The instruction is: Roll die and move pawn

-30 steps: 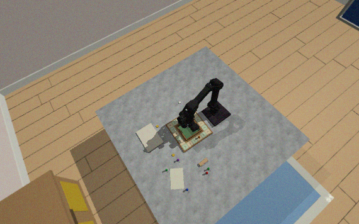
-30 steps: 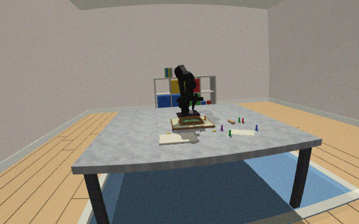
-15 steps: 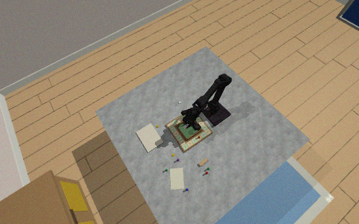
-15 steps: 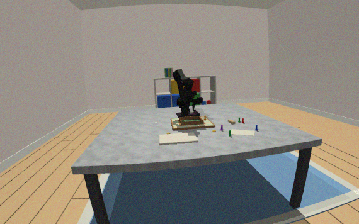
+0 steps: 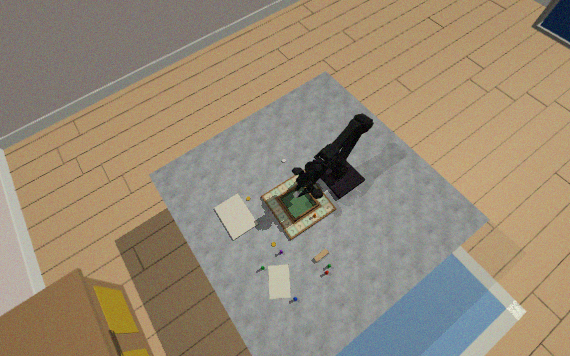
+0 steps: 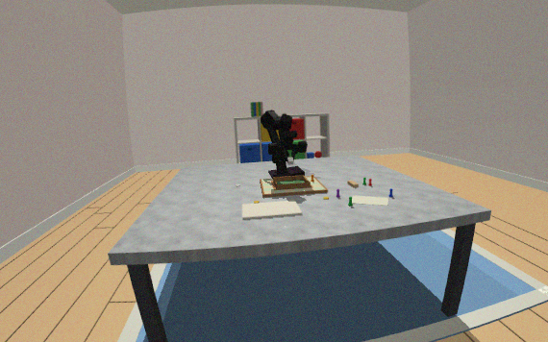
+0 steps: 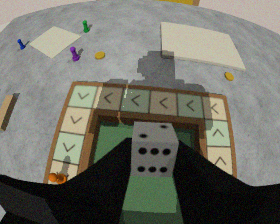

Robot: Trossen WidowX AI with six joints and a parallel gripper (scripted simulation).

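The white die lies right at my gripper tip. The rest, counted from my gripper tip: purple pawn (24 cm ahead, 12 cm to the left, 11 cm below); orange pawn (12 cm to the left, 10 cm below, 1 cm behind); green dice tray (12 cm below, 1 cm behind).
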